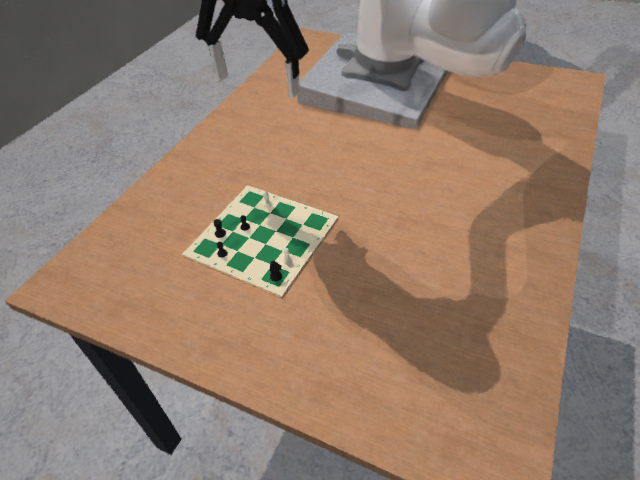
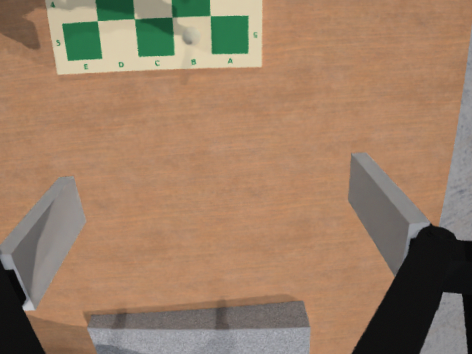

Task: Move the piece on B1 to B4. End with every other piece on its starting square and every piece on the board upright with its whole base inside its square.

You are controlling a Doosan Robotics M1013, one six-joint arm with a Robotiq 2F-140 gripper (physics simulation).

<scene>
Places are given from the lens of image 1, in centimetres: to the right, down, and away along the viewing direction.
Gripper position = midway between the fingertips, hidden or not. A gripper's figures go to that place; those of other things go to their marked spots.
my gripper (image 1: 257,86): -11, -27, 86
chessboard (image 1: 288,224): -6, -3, 95
</scene>
